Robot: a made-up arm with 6 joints.
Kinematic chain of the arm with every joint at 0, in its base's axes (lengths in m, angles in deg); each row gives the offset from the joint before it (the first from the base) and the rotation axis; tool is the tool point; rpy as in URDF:
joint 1: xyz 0.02 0 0.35 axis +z
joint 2: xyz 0 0.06 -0.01 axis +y
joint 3: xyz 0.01 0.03 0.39 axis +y
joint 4: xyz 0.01 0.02 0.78 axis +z
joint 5: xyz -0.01 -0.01 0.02 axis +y
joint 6: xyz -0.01 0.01 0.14 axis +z
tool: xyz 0.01 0.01 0.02 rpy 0 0 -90
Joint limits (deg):
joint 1: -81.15..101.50
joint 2: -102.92..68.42
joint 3: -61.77..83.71
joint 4: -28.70..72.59
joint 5: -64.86..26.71
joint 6: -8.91..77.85
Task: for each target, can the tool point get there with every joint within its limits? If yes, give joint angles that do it. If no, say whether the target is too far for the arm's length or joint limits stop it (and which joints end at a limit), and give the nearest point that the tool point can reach.
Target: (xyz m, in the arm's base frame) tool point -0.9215 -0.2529 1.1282
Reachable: yes | joints 22.26 -16.44 -48.77 37.34 6.33 -0.57
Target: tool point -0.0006 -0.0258 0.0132
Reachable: no: joint limits stop it (at a limit: joint 2, joint 3, joint 5, joint 6) | nearest point -0.2733 -0.3673 -0.5982 | short by 0.752 m
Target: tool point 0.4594 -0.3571 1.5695
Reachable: yes | joints -52.89 25.87 -4.00 45.93 16.17 59.66
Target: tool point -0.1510 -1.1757 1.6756
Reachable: no: too far | nearest point -0.1098 -0.8926 1.3539 | short by 0.430 m
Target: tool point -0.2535 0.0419 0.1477
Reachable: no: joint limits stop it (at a limit: joint 3, joint 5, joint 6) | nearest point -0.8317 0.1305 -0.2588 | short by 0.712 m
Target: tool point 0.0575 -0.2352 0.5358
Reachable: no: joint limits stop it (at a limit: joint 3, joint 4, joint 5, joint 6) | nearest point 0.1423 -0.7669 0.9784 | short by 0.697 m
